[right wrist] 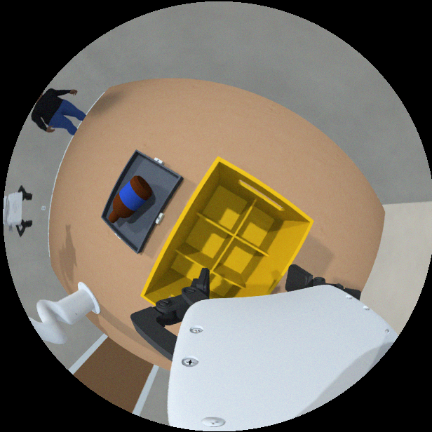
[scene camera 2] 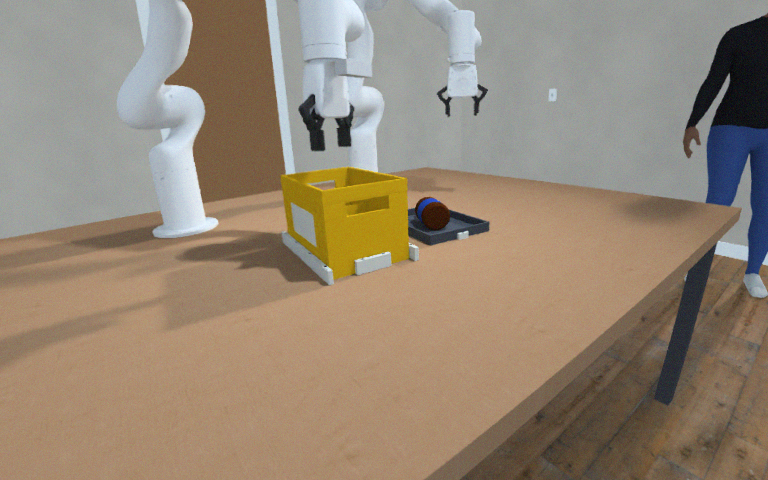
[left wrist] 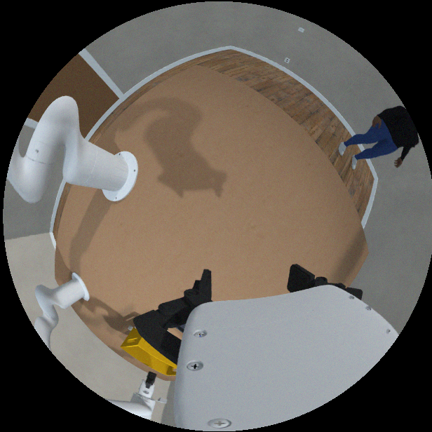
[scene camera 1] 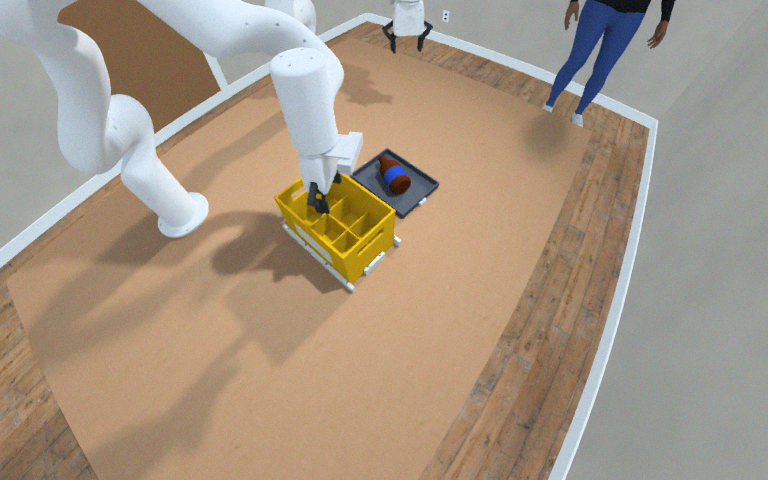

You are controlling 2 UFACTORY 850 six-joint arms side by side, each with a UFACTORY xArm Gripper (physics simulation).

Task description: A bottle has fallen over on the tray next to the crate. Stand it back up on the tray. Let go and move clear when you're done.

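Observation:
A brown bottle with a blue band [scene camera 1: 394, 174] [scene camera 2: 432, 213] [right wrist: 131, 197] lies on its side on the dark grey tray [scene camera 1: 401, 210] [scene camera 2: 475, 226] [right wrist: 166, 192]. The yellow crate [scene camera 1: 368, 253] [scene camera 2: 368, 232] [right wrist: 295, 240] [left wrist: 145, 354] stands beside the tray; its compartments look empty. My left gripper [scene camera 1: 406, 50] [scene camera 2: 462, 114] [left wrist: 252, 280] is open and empty, high up and well away from the bottle. My right gripper [scene camera 1: 328, 195] [scene camera 2: 331, 148] [right wrist: 250, 280] is open and empty above the crate. The bottle does not show in the left wrist view.
White brackets [scene camera 1: 318, 257] [scene camera 2: 372, 263] line the crate's base, and small white clips [scene camera 1: 422, 201] [scene camera 2: 462, 234] [right wrist: 159, 218] sit at the tray's edges. The crate's wall rises higher than the tray, close beside it. A person [scene camera 1: 600, 50] [scene camera 2: 736, 124] stands beyond the table edge.

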